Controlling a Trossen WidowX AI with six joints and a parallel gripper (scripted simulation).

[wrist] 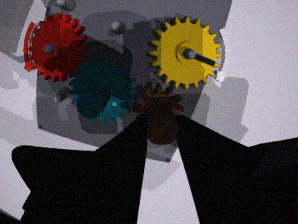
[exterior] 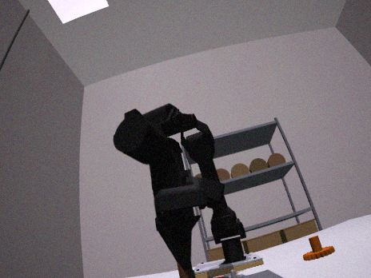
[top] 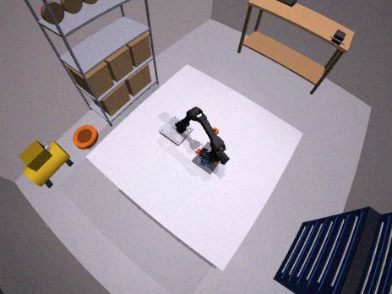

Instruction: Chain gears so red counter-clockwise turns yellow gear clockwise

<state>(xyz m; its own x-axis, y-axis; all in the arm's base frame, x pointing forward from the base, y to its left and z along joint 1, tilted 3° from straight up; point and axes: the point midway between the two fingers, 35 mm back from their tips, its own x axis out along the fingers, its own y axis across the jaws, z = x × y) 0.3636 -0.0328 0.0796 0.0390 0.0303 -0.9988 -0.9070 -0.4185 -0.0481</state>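
Now: the teal gear 5 cm behind my gripper tip, 1 cm to the right of it and 3 cm below it. The rest, counted from my gripper tip: brown gear 1 cm below; then red gear 11 cm behind, 1 cm to the left, 4 cm below; then yellow gear 1 cm ahead, 5 cm to the left, 4 cm below.
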